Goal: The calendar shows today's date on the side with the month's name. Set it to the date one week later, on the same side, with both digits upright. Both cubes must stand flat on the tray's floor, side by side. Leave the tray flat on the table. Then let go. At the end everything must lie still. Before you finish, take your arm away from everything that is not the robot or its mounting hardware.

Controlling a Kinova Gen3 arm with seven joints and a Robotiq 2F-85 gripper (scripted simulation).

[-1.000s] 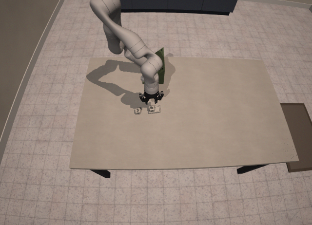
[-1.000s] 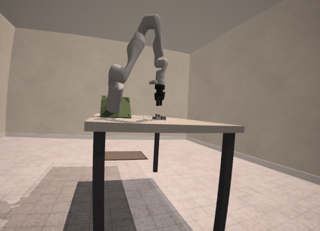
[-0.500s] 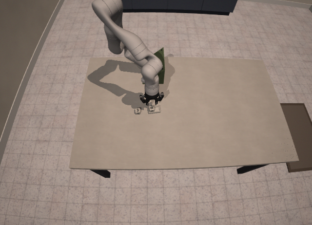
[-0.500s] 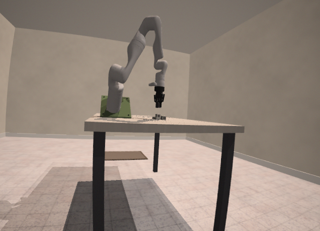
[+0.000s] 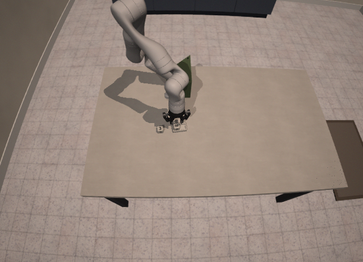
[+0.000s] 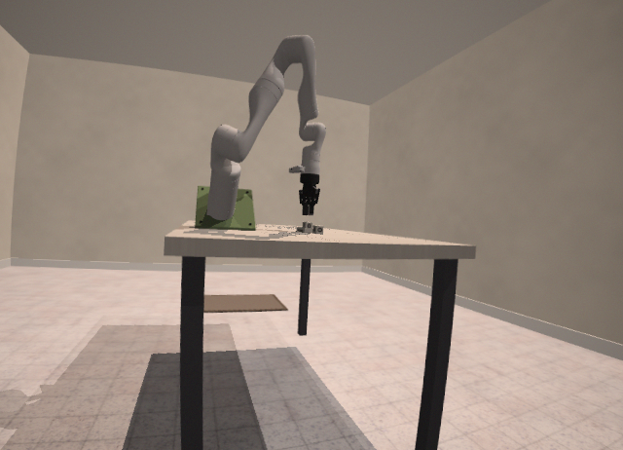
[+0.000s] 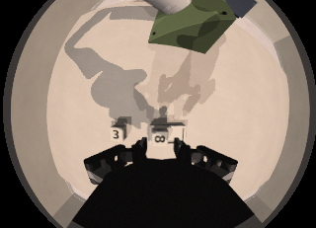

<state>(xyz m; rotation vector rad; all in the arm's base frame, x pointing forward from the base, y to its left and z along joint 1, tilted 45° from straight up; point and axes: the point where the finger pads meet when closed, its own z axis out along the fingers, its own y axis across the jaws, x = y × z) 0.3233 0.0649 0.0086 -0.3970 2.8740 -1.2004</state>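
Right now my hand is 20 mm to the right of the white tray and 70 mm above it.
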